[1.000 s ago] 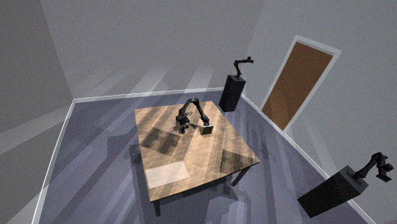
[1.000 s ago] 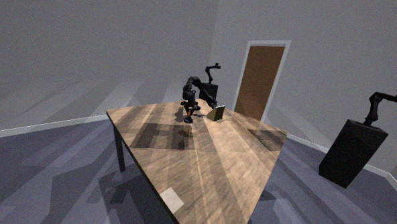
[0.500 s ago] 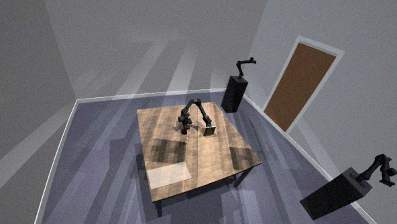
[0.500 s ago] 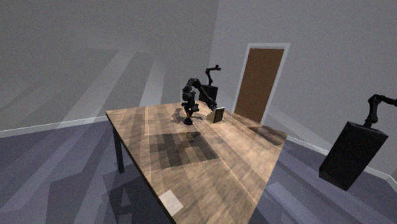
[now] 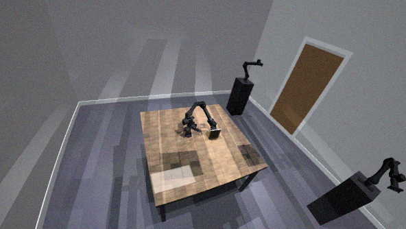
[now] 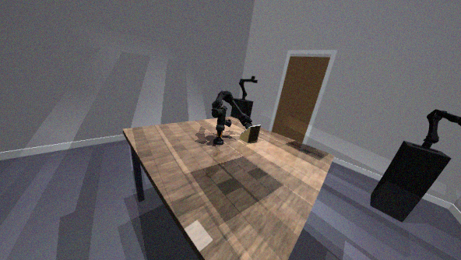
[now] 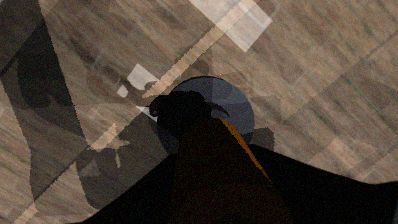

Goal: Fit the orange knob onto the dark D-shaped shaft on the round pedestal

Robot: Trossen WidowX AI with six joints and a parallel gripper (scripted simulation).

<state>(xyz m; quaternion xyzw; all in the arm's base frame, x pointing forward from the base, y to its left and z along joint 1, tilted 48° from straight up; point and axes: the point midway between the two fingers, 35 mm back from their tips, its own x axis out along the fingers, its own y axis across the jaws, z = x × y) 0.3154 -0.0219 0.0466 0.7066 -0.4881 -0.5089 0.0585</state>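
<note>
My gripper tip is 2 cm below the orange knob. The rest, counted from my gripper tip: round pedestal 4 cm below.
</note>
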